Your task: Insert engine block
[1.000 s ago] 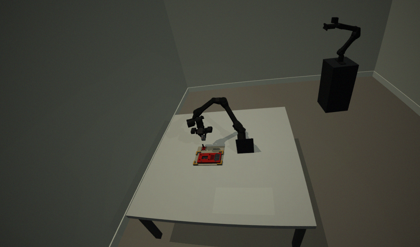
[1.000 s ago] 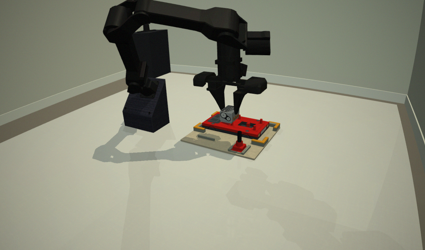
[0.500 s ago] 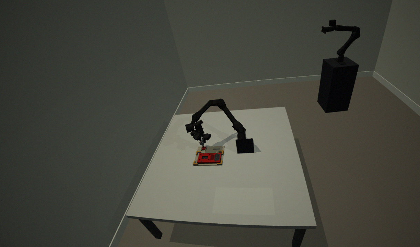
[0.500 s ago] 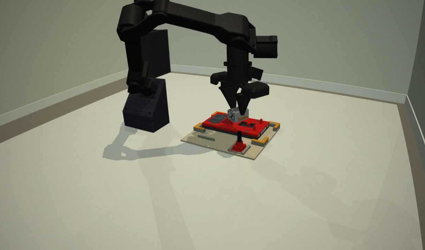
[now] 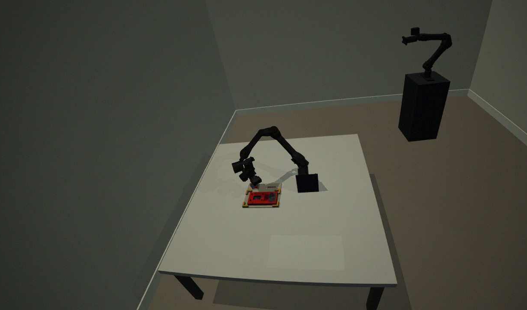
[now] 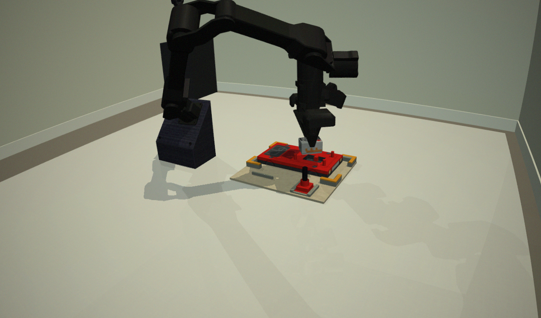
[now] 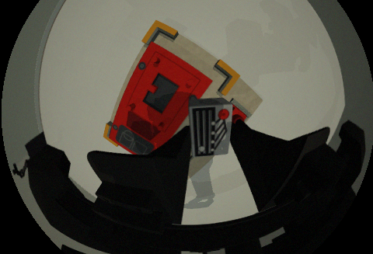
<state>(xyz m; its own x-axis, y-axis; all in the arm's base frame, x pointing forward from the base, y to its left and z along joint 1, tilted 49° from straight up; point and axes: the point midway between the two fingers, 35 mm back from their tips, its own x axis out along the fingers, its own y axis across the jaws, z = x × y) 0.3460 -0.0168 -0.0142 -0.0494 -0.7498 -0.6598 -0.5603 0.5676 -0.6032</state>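
Right now my gripper tip is 10 mm short of the black peg, 60 mm to the left of it and 60 mm above it. The rest, counted from my gripper tip: engine block (10 mm below).
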